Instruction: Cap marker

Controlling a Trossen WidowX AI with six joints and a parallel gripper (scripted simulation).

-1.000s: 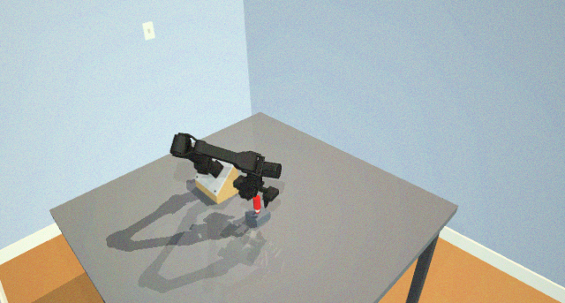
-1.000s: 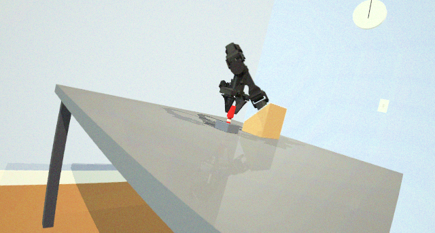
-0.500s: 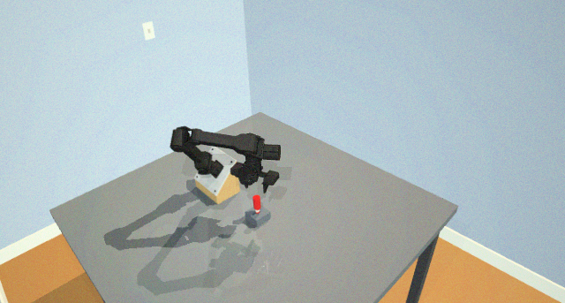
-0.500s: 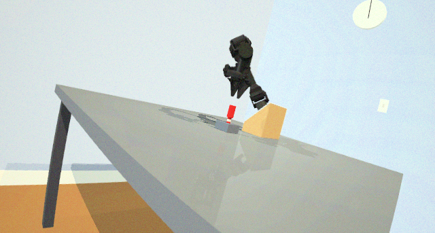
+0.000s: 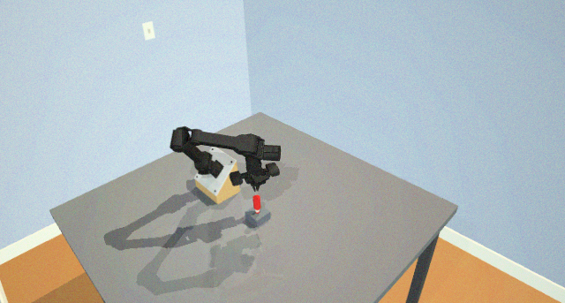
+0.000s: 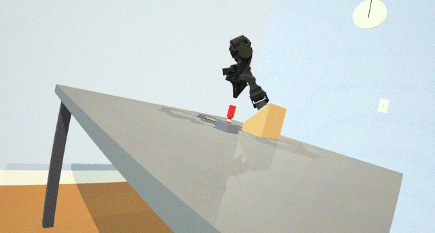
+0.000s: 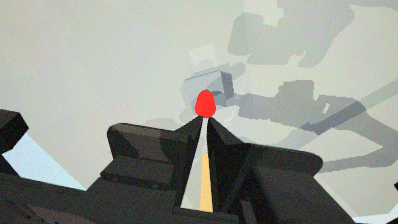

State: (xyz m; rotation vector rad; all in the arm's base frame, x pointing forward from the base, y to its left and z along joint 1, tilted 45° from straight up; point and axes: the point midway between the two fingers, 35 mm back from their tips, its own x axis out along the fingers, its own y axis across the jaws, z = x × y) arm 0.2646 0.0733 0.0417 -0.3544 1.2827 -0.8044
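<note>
The red cap is 60 mm below my gripper tip.
</note>
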